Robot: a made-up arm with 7 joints.
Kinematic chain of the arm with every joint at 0, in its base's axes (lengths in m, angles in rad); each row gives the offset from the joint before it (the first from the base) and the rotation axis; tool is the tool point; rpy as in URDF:
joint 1: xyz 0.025 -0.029 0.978 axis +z
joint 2: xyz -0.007 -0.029 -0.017 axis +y
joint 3: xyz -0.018 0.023 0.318 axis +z
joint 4: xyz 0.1 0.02 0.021 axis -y
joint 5: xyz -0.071 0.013 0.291 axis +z
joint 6: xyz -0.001 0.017 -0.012 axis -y
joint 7: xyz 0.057 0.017 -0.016 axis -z
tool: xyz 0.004 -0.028 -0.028 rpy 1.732 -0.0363 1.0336
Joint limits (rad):
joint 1: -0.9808..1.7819
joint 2: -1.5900..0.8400
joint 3: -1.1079..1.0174
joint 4: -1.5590..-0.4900
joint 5: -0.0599..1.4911
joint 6: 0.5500..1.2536
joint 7: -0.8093..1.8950
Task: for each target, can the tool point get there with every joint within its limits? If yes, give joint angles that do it. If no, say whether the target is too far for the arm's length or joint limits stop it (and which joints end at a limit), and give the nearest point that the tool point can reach.
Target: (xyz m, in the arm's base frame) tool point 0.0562 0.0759 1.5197
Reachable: yes | joints 0.8822 -0.4821 -0.1057 -1.3163 0.8916 0.8009 0.4327
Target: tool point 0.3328 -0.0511 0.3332
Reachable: no: joint limits stop it (at a limit: joint 2, joint 4, joint 5, joint 7) | nearest point 0.5349 -0.0656 0.8812 | short by 0.584 m
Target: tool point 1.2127 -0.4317 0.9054
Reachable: no: too far | nearest point 0.6429 -0.2385 1.0435 | short by 0.617 m
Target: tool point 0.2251 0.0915 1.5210
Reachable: yes | joints 1.3811 -0.1590 -0.8355 -0.9296 0.8082 0.6528 0.2988
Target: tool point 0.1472 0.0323 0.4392
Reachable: no: joint limits stop it (at a limit: joint 2, joint 4, joint 5, joint 7) | nearest point 0.4605 0.1894 0.8945 | short by 0.575 m
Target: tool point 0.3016 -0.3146 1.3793
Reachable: yes | joints -0.6219 0.1327 -0.3599 -1.1702 0.4074 0.8997 0.5726
